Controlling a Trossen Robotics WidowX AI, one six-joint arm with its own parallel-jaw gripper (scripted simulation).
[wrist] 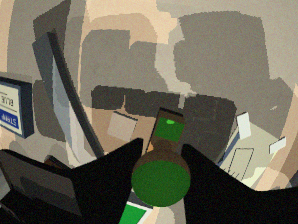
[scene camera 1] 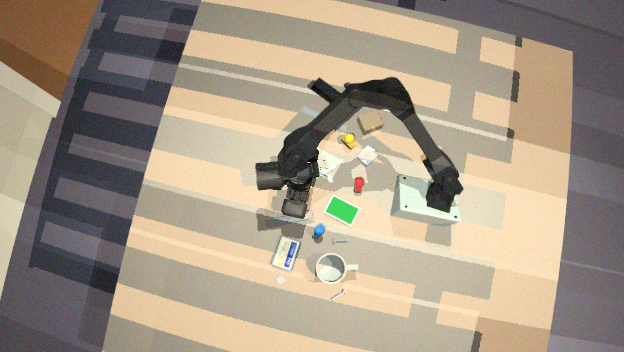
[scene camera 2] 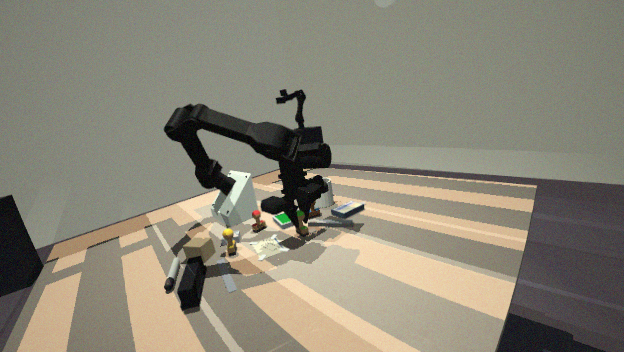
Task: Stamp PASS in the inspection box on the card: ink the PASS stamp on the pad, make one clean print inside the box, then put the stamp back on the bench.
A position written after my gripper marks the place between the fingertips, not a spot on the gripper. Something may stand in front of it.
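Note:
Visible is my gripper (scene camera 2: 301, 225), also at (scene camera 1: 301, 187) and (wrist: 162, 147). The wrist view gives a green-knobbed stamp (wrist: 161, 177) and a card (wrist: 250, 149). A mug (scene camera 1: 330, 268) and a blue-and-white box (scene camera 1: 287, 249) are visible as well. There is also a black block (scene camera 2: 191, 286), which is out of frame in the wrist view.

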